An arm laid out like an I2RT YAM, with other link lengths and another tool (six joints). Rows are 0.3 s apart.
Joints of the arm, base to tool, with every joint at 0 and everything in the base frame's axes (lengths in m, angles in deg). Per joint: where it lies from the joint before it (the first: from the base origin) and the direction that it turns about. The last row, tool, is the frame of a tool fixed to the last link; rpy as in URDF.
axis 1: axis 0 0 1 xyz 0 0 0.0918
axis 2: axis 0 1 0 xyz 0.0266 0.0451 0.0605
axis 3: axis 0 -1 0 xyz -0.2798 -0.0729 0
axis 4: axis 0 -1 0 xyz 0.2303 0.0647 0.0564
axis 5: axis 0 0 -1 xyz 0.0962 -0.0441 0.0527
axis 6: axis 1 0 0 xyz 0.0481 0 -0.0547
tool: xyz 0.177 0.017 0.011 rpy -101.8 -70.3 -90
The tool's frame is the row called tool.
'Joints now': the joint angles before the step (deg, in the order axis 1, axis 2, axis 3, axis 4, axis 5, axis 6). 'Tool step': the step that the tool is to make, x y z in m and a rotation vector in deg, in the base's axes. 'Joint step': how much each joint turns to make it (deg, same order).
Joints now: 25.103, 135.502, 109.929, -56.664, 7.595, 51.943
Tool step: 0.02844, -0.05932, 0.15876, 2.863, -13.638, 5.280
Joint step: -8.327, -18.994, 0.000, -3.497, -1.507, -13.726
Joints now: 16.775, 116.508, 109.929, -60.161, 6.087, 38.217
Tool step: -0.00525, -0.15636, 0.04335, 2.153, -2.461, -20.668
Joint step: -16.939, -6.207, -0.044, -3.868, -0.065, 4.152
